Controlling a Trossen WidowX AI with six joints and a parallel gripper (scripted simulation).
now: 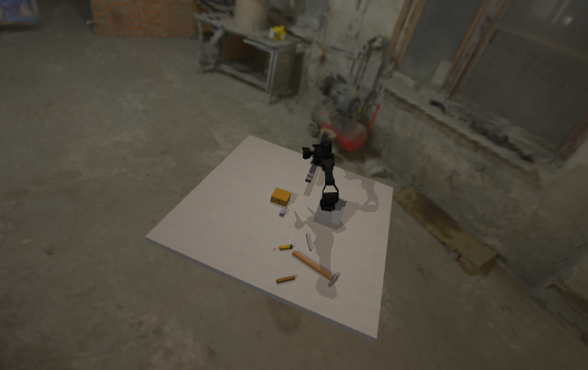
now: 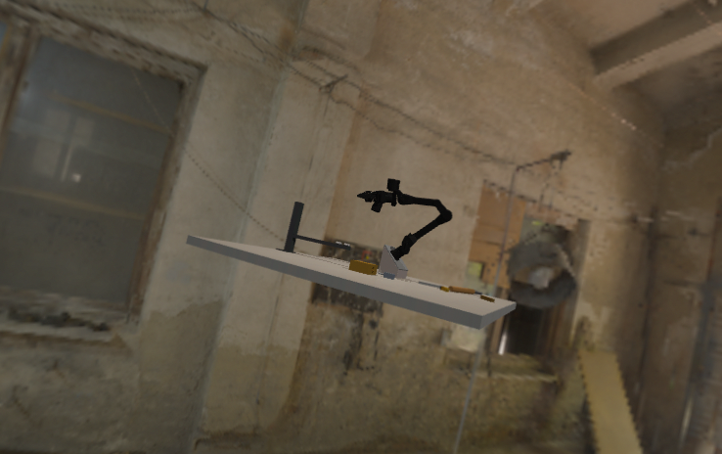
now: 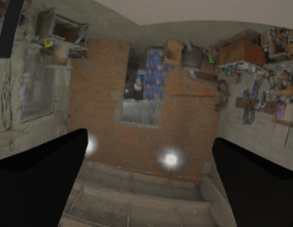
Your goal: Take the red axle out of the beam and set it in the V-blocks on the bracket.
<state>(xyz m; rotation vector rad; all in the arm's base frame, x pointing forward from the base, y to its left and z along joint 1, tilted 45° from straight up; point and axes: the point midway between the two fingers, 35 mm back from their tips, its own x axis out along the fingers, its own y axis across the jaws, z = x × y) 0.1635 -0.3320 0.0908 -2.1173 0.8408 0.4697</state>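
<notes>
My gripper tip is now 370 mm above the grey-blue block, 230 mm to the right of it and 40 mm short of it. Round my gripper tip: grey bar: 430 mm to the left, 380 mm below, 160 mm behind; yellow-orange block: 360 mm below, 130 mm to the left, 80 mm ahead; yellow-black tool: 530 mm to the left, 380 mm below, 20 mm behind.
</notes>
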